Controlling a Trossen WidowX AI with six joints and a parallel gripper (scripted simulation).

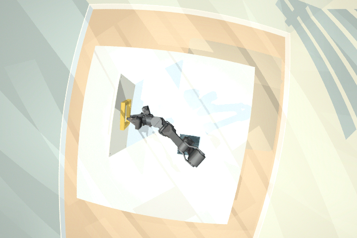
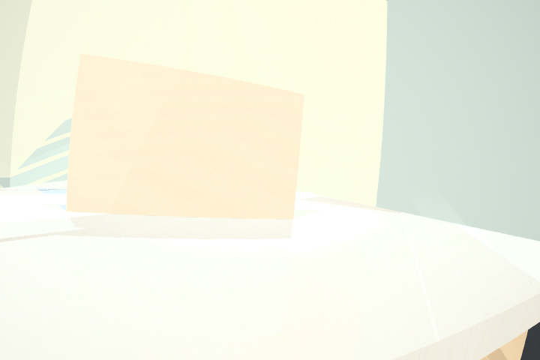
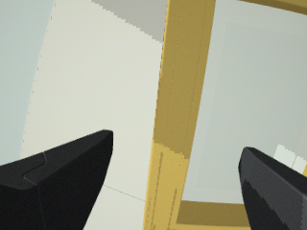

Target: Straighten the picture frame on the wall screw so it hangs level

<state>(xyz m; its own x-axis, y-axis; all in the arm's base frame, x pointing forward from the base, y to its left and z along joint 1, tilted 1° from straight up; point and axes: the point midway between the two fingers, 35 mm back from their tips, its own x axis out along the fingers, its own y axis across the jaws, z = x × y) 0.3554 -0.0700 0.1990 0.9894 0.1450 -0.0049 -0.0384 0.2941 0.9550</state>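
The picture frame is 50 mm below my gripper tip, 50 mm ahead of it and 10 mm to the right of it. The rest, counted from my gripper tip: grey wall panel: 60 mm below, 60 mm ahead, 10 mm to the left.
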